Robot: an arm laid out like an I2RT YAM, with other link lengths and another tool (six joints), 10 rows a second.
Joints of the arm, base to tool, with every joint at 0 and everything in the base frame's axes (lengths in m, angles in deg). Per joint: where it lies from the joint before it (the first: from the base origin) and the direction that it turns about. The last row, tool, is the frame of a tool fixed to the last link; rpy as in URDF.
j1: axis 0 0 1 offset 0.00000 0.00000 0.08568
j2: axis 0 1 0 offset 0.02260 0.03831 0.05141
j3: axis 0 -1 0 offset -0.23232 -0.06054 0.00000
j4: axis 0 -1 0 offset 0.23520 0.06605 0.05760
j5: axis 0 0 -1 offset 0.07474 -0.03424 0.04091
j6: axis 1 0 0 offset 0.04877 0.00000 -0.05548
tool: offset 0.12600 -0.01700 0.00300 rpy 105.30 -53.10 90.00
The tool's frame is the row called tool.
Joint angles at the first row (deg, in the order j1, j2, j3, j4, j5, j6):
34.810, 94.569, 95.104, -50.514, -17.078, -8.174
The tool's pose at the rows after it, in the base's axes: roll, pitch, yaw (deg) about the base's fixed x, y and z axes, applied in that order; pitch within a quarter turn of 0, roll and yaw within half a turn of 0; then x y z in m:
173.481, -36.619, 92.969, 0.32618, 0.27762, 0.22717
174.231, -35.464, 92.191, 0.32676, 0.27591, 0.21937
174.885, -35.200, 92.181, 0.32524, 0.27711, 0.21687
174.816, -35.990, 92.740, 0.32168, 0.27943, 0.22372
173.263, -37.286, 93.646, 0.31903, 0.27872, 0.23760
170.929, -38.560, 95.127, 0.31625, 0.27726, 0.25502
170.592, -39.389, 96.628, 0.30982, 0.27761, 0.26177
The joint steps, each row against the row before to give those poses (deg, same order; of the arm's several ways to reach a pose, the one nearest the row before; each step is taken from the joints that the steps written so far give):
-0.005, 0.087, -0.852, 0.125, 1.152, -0.087
0.078, 0.568, -0.482, -0.102, 0.768, -0.087
0.179, 0.394, 0.182, -0.409, -0.168, -0.112
0.269, -0.451, 0.787, -0.711, -0.654, 0.197
0.001, -1.612, 0.483, -0.266, -0.325, 0.301
0.000, -1.807, 0.898, -0.455, -0.141, 0.063
0.006, -1.128, 0.032, -0.691, -1.301, -0.575

